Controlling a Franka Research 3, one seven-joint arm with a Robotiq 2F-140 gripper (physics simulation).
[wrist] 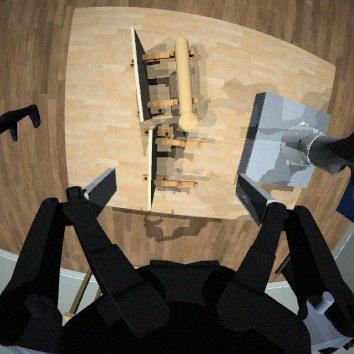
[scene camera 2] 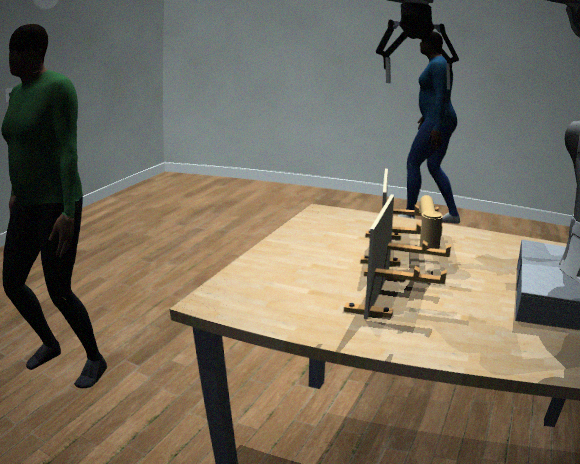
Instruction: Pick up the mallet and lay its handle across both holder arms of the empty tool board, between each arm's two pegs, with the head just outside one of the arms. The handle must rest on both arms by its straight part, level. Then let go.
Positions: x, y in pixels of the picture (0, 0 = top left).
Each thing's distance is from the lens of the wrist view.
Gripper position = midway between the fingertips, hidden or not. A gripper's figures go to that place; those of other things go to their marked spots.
my gripper [wrist: 176, 181]: 0.19 m
wooden mallet [wrist: 187, 120]: 0.50 m
